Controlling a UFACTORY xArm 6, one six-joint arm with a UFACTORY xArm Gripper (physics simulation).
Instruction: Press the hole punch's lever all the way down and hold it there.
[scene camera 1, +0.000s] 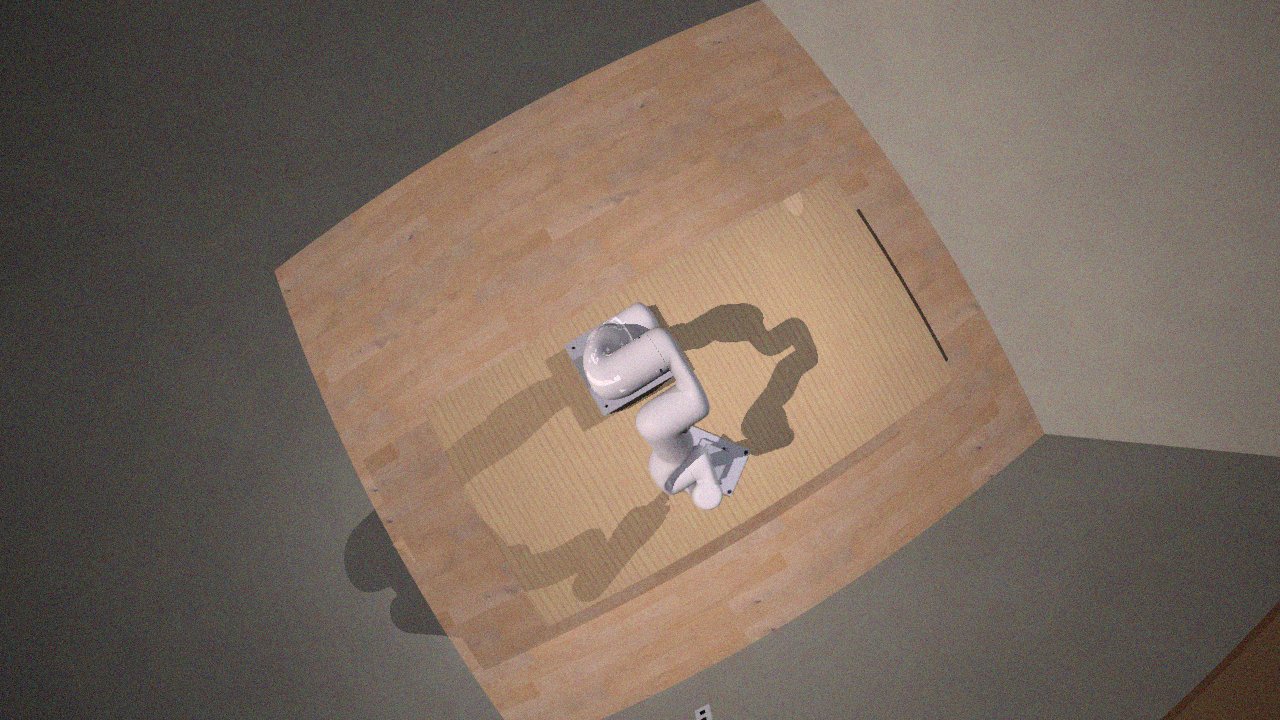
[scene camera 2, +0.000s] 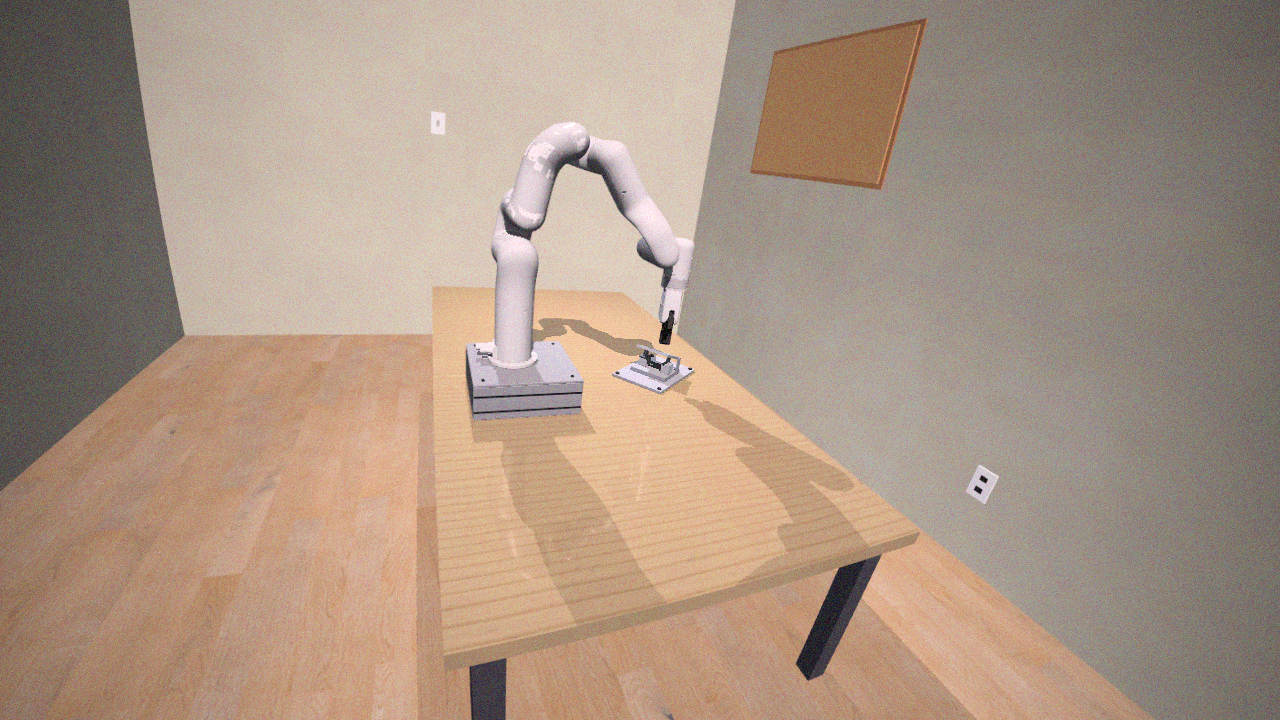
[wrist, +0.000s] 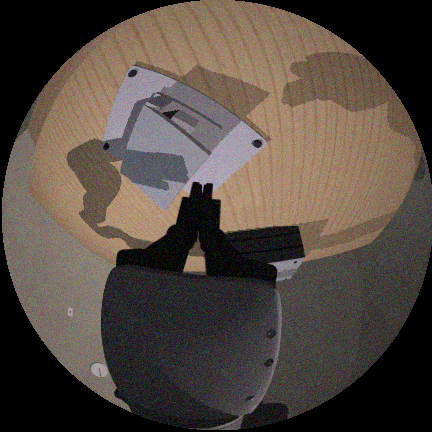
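Where they show: gripper, between the fingertips: (scene camera 2: 664, 343) (wrist: 202, 194); arm's base, origin of its link: (scene camera 2: 512, 359).
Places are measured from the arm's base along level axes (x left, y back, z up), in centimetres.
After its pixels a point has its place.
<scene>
The hole punch (scene camera 1: 735, 476) (scene camera 2: 657, 367) stands on the table on a pale square base plate with dark corner screws. Its lever (wrist: 165, 140) @[x 11.3, y -46.8, z -1.6 cm] is a flat grey plate, and its near end reaches past the base plate's near edge in the wrist view. In the second scene view the lever looks raised and tilted, with a space under it. My gripper (scene camera 2: 665, 342) @[x 7.5, y -43.3, z 3.3 cm] (wrist: 202, 194) @[x 7.5, y -43.3, z 3.3 cm] is shut and empty, pointing down. The tips are above the punch, apart from the lever, and beside the lever's near right edge in the wrist view. The arm hides the gripper in the first scene view.
The arm's grey base block (scene camera 2: 526, 395) @[x -13.9, y -3.2, z -3.3 cm] (wrist: 267, 242) @[x -2.6, y -15.7, z -5.5 cm] stands on the wooden table (scene camera 2: 572, 501) @[x -45.3, y -10.7, z -9.3 cm] near the punch. The table's long edge on the wall side runs past the punch. A cork board (scene camera 2: 836, 105) hangs on the wall. Arm shadows lie across the table.
</scene>
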